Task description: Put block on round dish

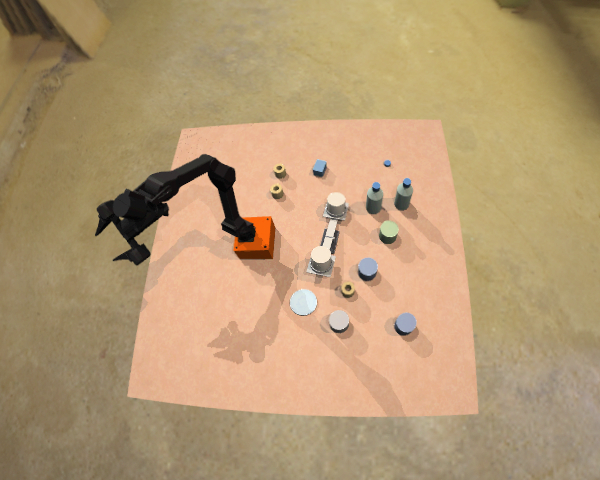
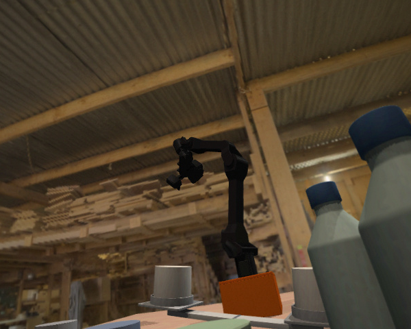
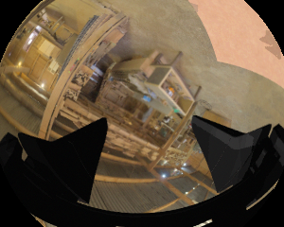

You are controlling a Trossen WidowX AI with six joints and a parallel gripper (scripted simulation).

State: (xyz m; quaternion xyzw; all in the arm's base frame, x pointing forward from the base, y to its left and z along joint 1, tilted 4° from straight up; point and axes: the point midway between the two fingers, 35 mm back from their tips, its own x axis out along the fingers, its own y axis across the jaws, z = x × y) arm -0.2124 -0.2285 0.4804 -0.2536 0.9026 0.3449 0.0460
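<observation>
My gripper tip is 610 mm short of the cream cup, 480 mm above it and 420 mm to the right of it. Also, from my gripper tip: grey cylinder: 650 mm ahead, 500 mm below, 50 mm to the right; then pale blue round dish: 530 mm below, 500 mm ahead, 20 mm to the left; then small grey block: 610 mm ahead, 500 mm below, 400 mm to the left.
</observation>
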